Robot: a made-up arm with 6 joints. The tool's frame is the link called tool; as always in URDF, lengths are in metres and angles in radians.
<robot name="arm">
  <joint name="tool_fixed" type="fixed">
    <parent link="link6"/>
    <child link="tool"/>
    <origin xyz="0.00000 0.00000 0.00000" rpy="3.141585 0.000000 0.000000"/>
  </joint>
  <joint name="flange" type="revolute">
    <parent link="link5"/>
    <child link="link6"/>
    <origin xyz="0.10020 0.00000 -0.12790" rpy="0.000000 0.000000 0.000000"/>
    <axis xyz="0 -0.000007 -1"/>
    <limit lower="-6.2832" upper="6.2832" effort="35" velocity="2.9"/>
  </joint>
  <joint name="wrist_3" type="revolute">
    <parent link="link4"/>
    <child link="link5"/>
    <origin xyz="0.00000 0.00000 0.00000" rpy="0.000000 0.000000 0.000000"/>
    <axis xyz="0 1 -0.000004"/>
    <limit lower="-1.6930" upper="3.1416" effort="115" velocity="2.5"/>
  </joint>
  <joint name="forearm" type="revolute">
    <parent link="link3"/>
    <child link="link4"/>
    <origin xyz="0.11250 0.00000 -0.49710" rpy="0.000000 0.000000 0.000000"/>
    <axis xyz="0 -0.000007 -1"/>
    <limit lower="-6.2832" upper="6.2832" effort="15" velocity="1.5"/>
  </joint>
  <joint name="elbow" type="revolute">
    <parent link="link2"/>
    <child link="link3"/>
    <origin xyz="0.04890 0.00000 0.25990" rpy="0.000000 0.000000 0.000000"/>
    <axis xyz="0 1 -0.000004"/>
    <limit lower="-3.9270" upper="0.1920" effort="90" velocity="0.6"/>
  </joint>
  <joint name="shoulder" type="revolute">
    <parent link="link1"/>
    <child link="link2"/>
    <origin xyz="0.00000 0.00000 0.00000" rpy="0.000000 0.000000 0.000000"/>
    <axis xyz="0 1 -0.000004"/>
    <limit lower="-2.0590" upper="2.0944" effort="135" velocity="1.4"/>
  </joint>
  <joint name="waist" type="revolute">
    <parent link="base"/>
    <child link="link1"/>
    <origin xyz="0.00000 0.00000 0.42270" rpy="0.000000 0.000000 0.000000"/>
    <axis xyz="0 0 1"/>
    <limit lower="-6.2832" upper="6.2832" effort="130" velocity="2.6"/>
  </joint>
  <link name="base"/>
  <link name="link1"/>
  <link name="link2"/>
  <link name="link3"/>
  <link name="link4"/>
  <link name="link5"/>
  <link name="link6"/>
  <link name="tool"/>
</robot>
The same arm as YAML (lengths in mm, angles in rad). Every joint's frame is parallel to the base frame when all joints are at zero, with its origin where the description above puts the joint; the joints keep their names.
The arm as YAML. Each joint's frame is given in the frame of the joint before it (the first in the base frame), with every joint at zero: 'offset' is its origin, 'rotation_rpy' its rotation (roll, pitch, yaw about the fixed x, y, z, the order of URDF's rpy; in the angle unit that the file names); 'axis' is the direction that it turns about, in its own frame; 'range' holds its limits. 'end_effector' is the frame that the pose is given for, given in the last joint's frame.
length_unit: mm
angle_unit: rad
chain:
  - id: waist
    offset: [0.0, 0.0, 422.7]
    rotation_rpy: [0.0, 0.0, 0.0]
    axis: [0.0, 0.0, 1.0]
    range: [-6.2832, 6.2832]
  - id: shoulder
    offset: [0.0, 0.0, 0.0]
    rotation_rpy: [0.0, 0.0, 0.0]
    axis: [0.0, 1.0, 0.0]
    range: [-2.059, 2.0944]
  - id: elbow
    offset: [48.9, 0.0, 259.9]
    rotation_rpy: [0.0, 0.0, 0.0]
    axis: [0.0, 1.0, 0.0]
    range: [-3.927, 0.192]
  - id: forearm
    offset: [112.5, 0.0, -497.1]
    rotation_rpy: [0.0, 0.0, 0.0]
    axis: [0.0, 0.0, -1.0]
    range: [-6.2832, 6.2832]
  - id: wrist_3
    offset: [0.0, 0.0, 0.0]
    rotation_rpy: [0.0, 0.0, 0.0]
    axis: [0.0, 1.0, 0.0]
    range: [-1.693, 3.1416]
  - id: flange
    offset: [100.2, 0.0, -127.9]
    rotation_rpy: [0.0, 0.0, 0.0]
    axis: [0.0, 0.0, -1.0]
    range: [-6.2832, 6.2832]
end_effector:
  offset: [0.0, 0.0, 0.0]
  rotation_rpy: [3.1416, 0.0, 0.0]

